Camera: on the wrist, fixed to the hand. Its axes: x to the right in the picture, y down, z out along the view.
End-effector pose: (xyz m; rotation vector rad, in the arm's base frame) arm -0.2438 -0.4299 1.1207 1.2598 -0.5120 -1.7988
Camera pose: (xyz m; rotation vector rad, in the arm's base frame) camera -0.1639 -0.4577 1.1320 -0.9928 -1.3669 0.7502
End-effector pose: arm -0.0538 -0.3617 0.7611 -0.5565 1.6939 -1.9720
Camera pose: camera -0.0917 -0.3219 0.6957 0.8659 0.1748 0.7039
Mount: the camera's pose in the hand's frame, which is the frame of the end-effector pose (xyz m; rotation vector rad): 0.0069 0.0563 -0.0638 -0.0115 0.8274 -2.8845
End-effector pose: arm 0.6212 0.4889 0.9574 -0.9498 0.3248 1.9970
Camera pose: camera 0.6056 0.4255 0.9024 -0.8147 -0.5213 -1.0174
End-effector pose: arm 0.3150 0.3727 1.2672 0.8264 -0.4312 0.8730
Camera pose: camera 0.2740 0.4470 1.2576 0.2534 1.3881 -1.5354
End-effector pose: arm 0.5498 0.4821 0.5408 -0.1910 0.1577 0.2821
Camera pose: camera 0.5319 0.5237 0.4684 -0.3505 0.5199 -2.7046
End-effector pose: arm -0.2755 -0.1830 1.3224 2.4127 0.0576 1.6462
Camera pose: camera -0.3370 -0.2267 1.3623 -0.2743 1.9390 0.3796
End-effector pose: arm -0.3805 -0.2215 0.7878 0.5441 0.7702 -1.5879
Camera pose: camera -0.3313 -0.1818 0.7304 0.2581 -0.9273 1.2460
